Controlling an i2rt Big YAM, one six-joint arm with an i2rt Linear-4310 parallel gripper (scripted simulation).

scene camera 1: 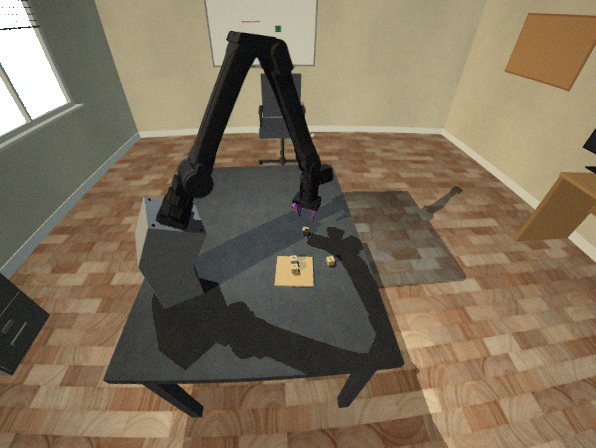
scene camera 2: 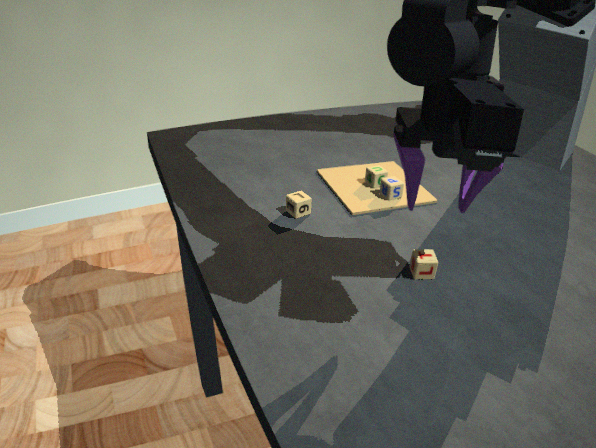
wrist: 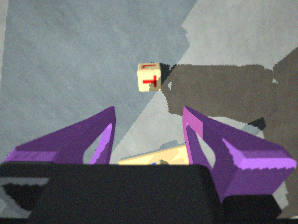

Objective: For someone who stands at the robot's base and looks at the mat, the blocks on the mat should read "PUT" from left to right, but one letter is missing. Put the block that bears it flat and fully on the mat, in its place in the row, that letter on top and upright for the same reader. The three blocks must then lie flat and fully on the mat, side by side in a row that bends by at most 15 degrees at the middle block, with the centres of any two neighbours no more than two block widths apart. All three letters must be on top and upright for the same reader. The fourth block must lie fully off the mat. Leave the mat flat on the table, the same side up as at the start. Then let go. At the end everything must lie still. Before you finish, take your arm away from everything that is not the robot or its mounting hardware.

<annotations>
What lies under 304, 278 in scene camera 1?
A mat.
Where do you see a mat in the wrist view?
178, 155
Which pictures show the mat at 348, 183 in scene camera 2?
Scene camera 1, scene camera 2 and the wrist view: all of them.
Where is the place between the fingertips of the gripper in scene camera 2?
435, 209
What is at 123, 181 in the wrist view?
The gripper.
</annotations>
